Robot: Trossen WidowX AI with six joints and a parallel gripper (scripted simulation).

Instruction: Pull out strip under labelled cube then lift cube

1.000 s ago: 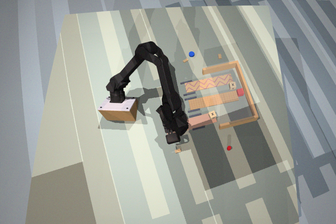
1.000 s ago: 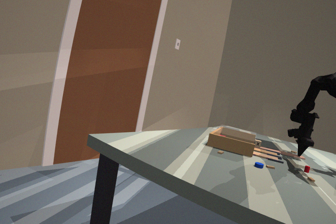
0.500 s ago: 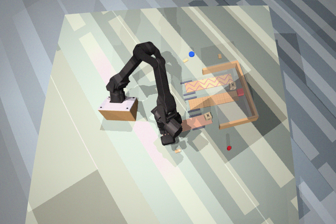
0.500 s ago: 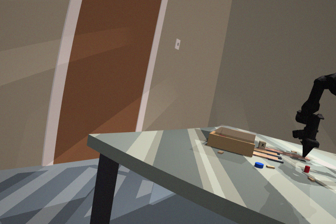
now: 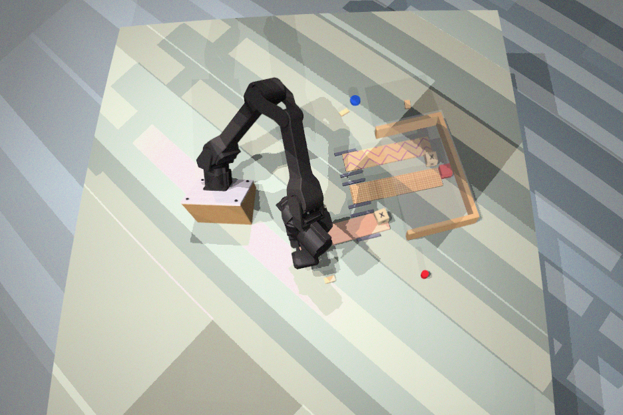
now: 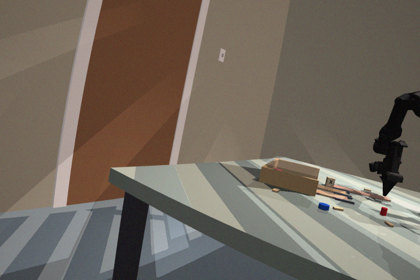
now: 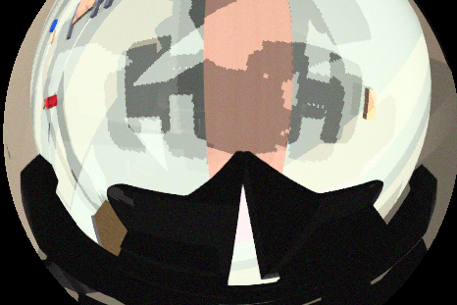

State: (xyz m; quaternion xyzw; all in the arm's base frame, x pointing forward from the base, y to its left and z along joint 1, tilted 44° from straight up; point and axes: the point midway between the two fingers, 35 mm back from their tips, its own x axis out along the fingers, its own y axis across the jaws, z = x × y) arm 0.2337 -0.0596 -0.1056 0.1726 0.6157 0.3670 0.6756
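Now: gripper tip 10 cm short of the pink strip, 3 cm to the right of it and 1 cm above it. Round my gripper tip: blue disc (44 cm to the left, 12 cm ahead, 1 cm below).
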